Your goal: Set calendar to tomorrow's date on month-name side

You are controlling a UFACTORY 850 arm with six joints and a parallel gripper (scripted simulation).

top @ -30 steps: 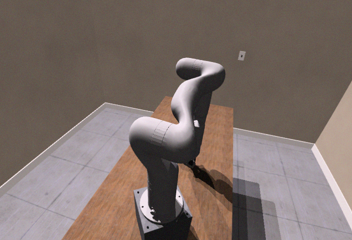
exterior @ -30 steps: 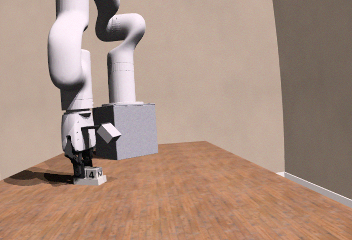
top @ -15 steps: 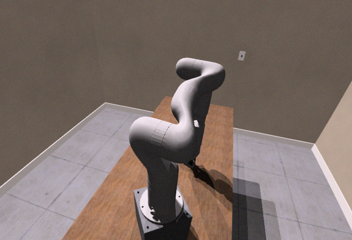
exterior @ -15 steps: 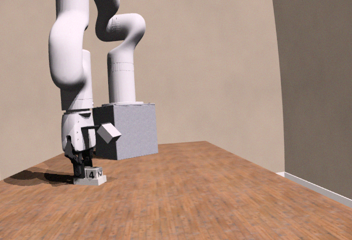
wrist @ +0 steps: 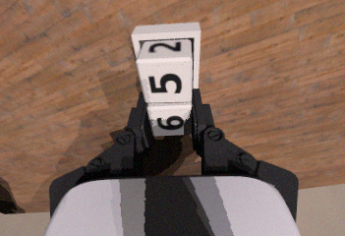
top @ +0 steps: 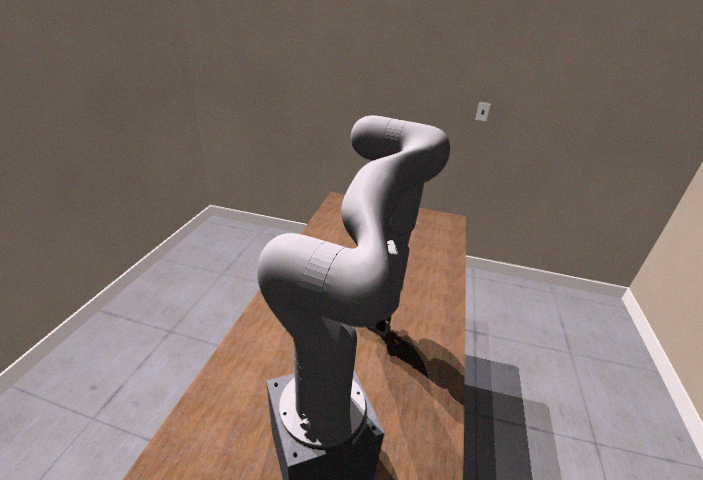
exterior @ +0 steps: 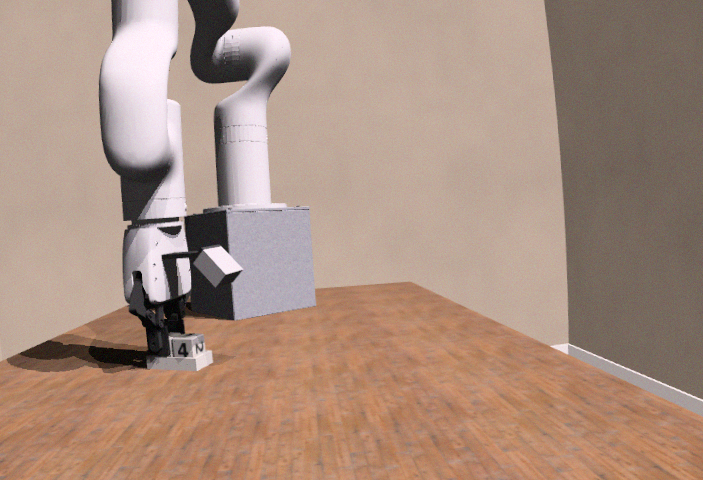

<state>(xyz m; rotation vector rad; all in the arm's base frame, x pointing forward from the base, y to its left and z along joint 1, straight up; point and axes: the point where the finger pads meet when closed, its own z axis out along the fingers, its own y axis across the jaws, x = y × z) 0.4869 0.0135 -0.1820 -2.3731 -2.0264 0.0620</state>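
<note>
The white calendar tray lies 2 cm to the left of my hand and 3 cm below it.
</note>
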